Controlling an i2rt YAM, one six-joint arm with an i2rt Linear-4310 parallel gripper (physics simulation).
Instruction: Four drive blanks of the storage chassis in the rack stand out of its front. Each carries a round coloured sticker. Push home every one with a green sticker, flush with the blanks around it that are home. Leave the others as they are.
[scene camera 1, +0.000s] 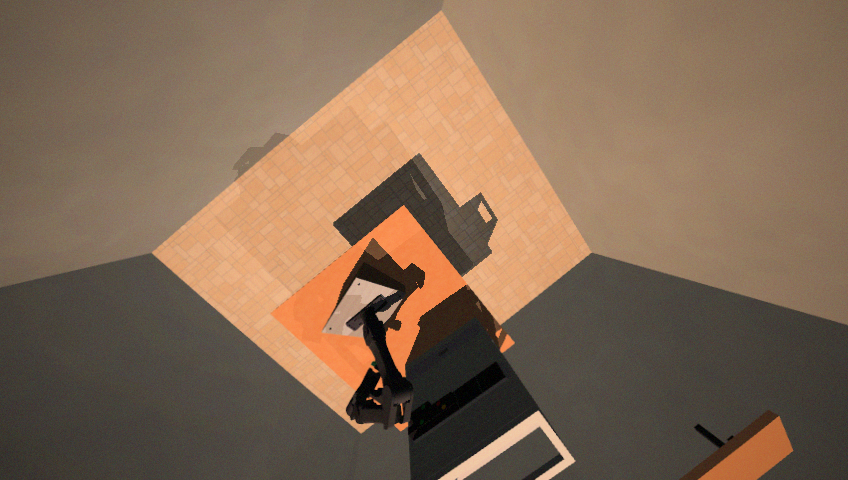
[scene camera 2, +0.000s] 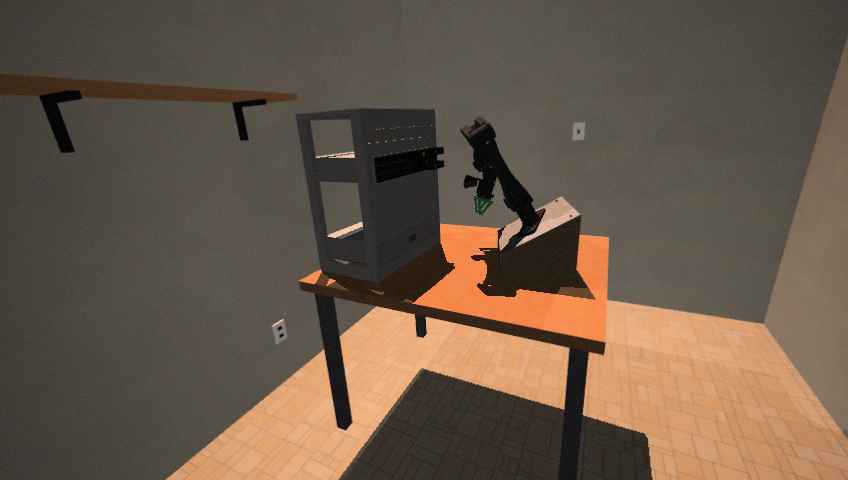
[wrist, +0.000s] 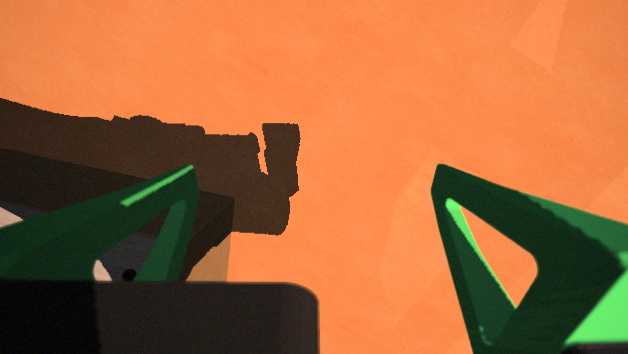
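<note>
The storage chassis (scene camera 1: 476, 385) (scene camera 2: 397, 167) is a dark band of drive blanks across the upper half of the grey rack (scene camera 1: 556, 437) (scene camera 2: 367, 220). Blanks stand out near its right end in scene camera 2, one above the other, an upper blank (scene camera 2: 439, 151) and a lower blank (scene camera 2: 439, 164), with small green marks. A yellow sticker (scene camera 2: 423, 154) and a red sticker (scene camera 2: 426, 161) show beside them. How far those blanks stand out is too small to tell. My gripper (scene camera 2: 482, 206) (wrist: 314, 177) is open and empty, its green fingers pointing down, apart from the rack and below chassis height.
The pale wedge-shaped stand (scene camera 1: 351, 306) (scene camera 2: 538, 258) (wrist: 212, 262) carries the arm on the orange table (scene camera 1: 404, 228) (scene camera 2: 553, 318) (wrist: 350, 75), facing the rack. A wall shelf (scene camera 2: 148, 89) (scene camera 1: 743, 455) hangs beyond the rack. Shadows of the arm and rack lie on the table.
</note>
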